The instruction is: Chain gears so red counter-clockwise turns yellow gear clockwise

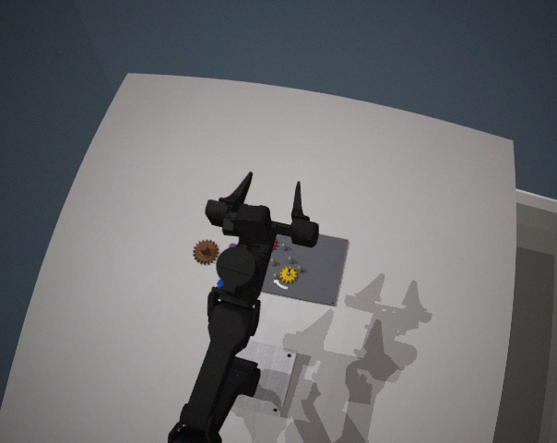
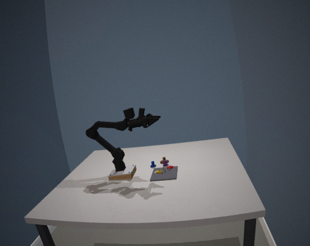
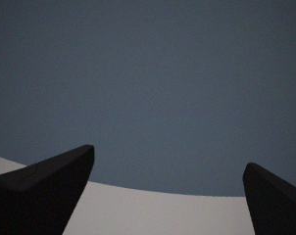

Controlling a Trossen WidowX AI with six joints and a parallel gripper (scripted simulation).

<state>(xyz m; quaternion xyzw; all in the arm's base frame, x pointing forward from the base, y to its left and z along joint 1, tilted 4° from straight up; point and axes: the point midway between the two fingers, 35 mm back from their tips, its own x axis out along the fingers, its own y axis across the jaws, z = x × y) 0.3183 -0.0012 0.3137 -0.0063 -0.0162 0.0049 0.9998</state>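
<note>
The purple gear lies 36 cm below my gripper tip, 11 cm to the left of it and 2 cm behind it. From my gripper tip the other things lie so: red arrow: 37 cm below, 7 cm to the left, 3 cm ahead; yellow gear: 36 cm below, 5 cm behind, 3 cm to the right; red gear: 36 cm below, 4 cm to the left, 2 cm ahead.
</note>
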